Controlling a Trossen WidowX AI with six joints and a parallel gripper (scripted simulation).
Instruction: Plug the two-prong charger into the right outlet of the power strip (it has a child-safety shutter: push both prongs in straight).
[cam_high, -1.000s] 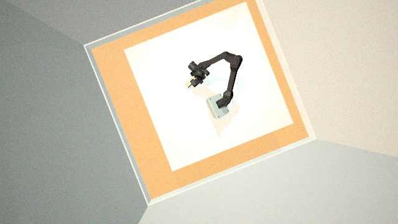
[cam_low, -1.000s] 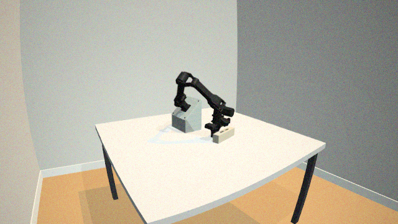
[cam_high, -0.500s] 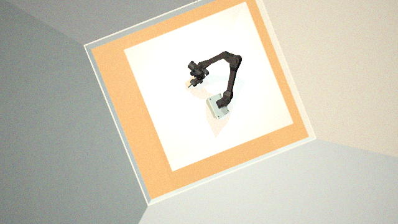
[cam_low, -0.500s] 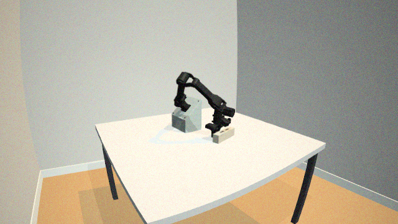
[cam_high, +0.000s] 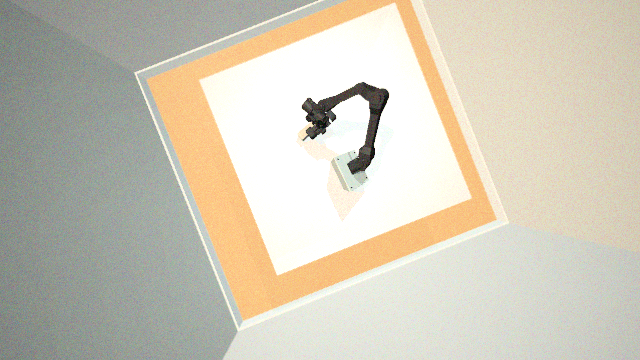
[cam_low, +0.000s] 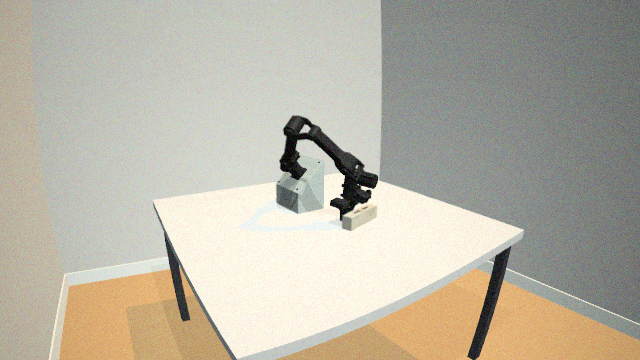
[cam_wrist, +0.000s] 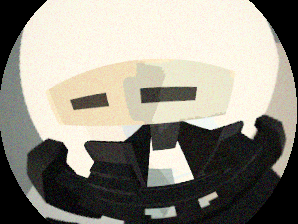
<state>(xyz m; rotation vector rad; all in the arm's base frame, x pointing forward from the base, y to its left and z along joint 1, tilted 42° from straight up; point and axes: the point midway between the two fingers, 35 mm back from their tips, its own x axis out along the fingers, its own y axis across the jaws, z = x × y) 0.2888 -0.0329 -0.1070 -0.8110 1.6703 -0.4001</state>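
Now: gripper tip 2 cm short of the two-prong charger, 1 cm to the right of it and 1 cm below it.
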